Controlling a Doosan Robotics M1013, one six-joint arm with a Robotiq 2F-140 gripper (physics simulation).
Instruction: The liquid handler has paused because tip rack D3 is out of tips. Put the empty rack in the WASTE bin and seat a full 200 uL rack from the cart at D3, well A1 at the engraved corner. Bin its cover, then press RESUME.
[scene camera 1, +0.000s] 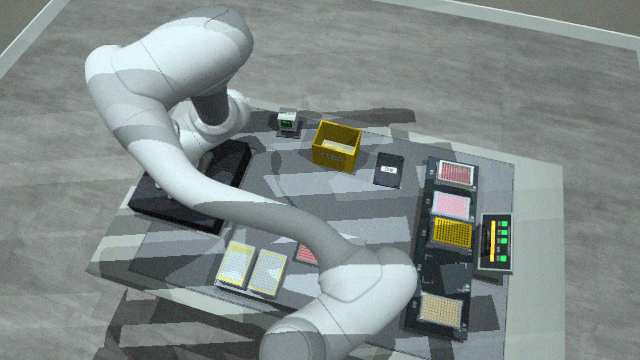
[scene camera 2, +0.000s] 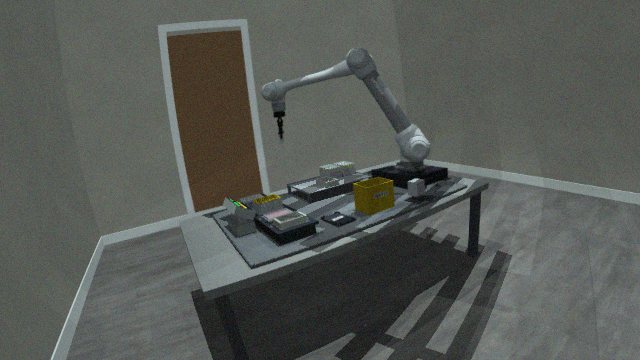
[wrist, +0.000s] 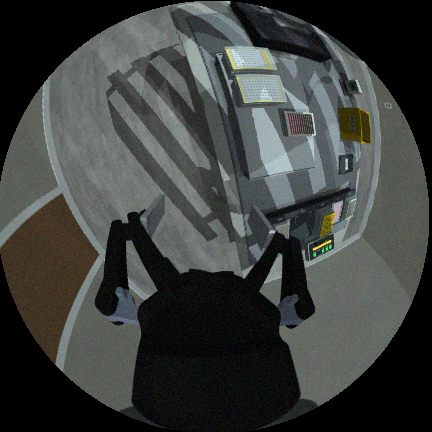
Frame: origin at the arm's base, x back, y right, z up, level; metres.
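Seen in the pictures: gripper, between the fingertips: (scene camera 2: 282, 143) (wrist: 207, 208); arm's base, origin of its link: (scene camera 2: 412, 168).
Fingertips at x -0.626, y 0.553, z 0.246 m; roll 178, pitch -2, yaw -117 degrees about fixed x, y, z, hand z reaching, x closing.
Offsets run from my fingertips to a thing's top centre. "*": to the spot under its first point.
My gripper (scene camera 2: 281, 136) (wrist: 207, 208) is open and empty, pointing down high above the table's far side in the second scene view. In the first scene view it is hidden by the arm. The yellow rack {dx -0.366, dy -0.471, dz -0.191 m} (scene camera 1: 451, 233) (scene camera 2: 266, 201) (wrist: 327, 224) sits in the third slot of the dark deck (scene camera 1: 445, 274) (scene camera 2: 295, 236). Two yellow-rimmed pale racks {dx +0.308, dy -0.234, dz -0.177 m} (scene camera 1: 236, 265) {dx +0.201, dy -0.226, dz -0.177 m} (scene camera 1: 268, 272) (wrist: 250, 59) (wrist: 261, 89) and a red rack {dx +0.083, dy -0.352, dz -0.216 m} (scene camera 1: 306, 253) (wrist: 300, 124) stand on the cart {dx +0.142, dy -0.289, dz -0.241 m} (wrist: 272, 130). The yellow bin {dx +0.075, dy -0.761, dz -0.172 m} (scene camera 1: 336, 161) (scene camera 2: 374, 196) (wrist: 350, 124) holds something pale. The control panel {* dx -0.507, dy -0.458, dz -0.183 m} (scene camera 1: 496, 242) (wrist: 320, 247) shows an orange bar and green lights.
Red {dx -0.378, dy -0.719, dz -0.220 m} (scene camera 1: 455, 173), pink {dx -0.372, dy -0.595, dz -0.237 m} (scene camera 1: 451, 205) and tan {dx -0.354, dy -0.224, dz -0.237 m} (scene camera 1: 440, 310) racks sit in other deck slots; the fourth slot is bare. A flat black plate {dx -0.139, dy -0.733, dz -0.293 m} (scene camera 1: 388, 170) (scene camera 2: 338, 218) (wrist: 345, 164) lies between bin and deck. A small device {dx +0.292, dy -0.856, dz -0.203 m} (scene camera 1: 288, 121) (scene camera 2: 416, 187) (wrist: 354, 86) stands beyond the bin.
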